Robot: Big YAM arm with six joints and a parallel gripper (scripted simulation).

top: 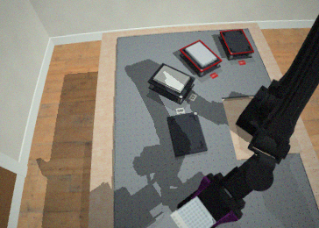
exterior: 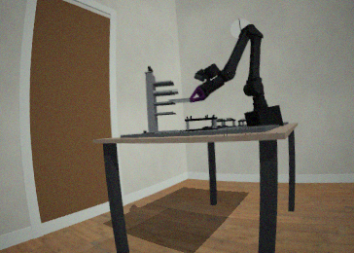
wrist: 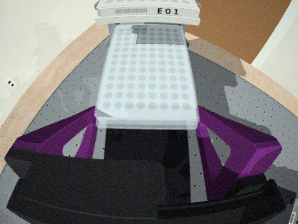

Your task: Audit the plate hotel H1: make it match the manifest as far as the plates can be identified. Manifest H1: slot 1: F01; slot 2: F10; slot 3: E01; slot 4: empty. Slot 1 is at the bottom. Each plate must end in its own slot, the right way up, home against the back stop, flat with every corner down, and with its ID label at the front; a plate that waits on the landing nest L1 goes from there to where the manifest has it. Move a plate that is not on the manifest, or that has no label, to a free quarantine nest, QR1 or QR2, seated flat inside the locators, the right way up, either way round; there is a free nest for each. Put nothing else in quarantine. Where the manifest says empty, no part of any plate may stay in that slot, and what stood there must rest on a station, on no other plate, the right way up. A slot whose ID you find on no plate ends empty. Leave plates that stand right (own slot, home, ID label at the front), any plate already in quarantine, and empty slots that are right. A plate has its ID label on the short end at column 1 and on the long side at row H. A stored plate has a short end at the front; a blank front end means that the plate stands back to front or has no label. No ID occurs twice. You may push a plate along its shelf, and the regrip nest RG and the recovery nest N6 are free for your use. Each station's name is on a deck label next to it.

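The black nest is 4 cm behind my hand, 2 cm to the right of it and 10 cm below it. From my hand the other things lie so: plate hotel 19 cm ahead, 9 cm to the left, 1 cm below; then L1 label 10 cm behind, 45 cm to the right, 16 cm below; then H1 deck label 3 cm ahead, 12 cm to the left, 16 cm below.
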